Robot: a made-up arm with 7 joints.
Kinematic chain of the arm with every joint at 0, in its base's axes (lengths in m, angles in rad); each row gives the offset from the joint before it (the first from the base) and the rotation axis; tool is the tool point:
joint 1: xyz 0 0 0.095 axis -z
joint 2: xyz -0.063 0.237 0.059 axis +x
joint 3: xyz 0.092 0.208 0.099 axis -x
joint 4: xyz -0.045 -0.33 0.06 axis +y
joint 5: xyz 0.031 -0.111 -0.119 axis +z
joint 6: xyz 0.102 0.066 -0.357 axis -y
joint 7: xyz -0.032 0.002 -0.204 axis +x
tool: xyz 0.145 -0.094 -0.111
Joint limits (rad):
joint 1: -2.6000..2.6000
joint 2: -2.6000..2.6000
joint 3: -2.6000..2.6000
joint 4: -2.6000..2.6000
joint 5: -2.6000..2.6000
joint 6: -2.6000..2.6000
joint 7: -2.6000..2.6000
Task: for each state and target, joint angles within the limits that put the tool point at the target. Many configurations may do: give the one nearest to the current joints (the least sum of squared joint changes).
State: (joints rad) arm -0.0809 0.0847 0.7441 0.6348 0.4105 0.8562 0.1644
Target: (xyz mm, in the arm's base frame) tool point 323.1 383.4 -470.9
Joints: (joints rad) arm 0.2544 0.3758 -0.1688 0.2363 0.1883 0.5894 0.2792
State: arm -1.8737 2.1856 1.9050 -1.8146 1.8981 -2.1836 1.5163
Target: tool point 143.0 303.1 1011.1
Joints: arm -1.8224 1.6019 2.3493 -2.1356 2.1328 -2.3556 1.3478
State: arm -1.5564 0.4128 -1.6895 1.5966 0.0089 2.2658 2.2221
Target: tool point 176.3 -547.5 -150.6
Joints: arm -2.5713 -0.1634 -1.2312 2.1074 -0.4768 1.9785 2.2130
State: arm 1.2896 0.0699 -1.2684 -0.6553 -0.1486 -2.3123 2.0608
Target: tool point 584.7 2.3 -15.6
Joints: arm 1.2611 0.0582 -1.0993 -0.7348 -0.2314 -2.5463 1.9964
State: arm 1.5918 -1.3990 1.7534 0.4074 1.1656 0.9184 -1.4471
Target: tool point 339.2 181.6 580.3
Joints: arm 1.3553 -1.0227 1.5796 0.5703 1.0383 0.6551 -1.2762
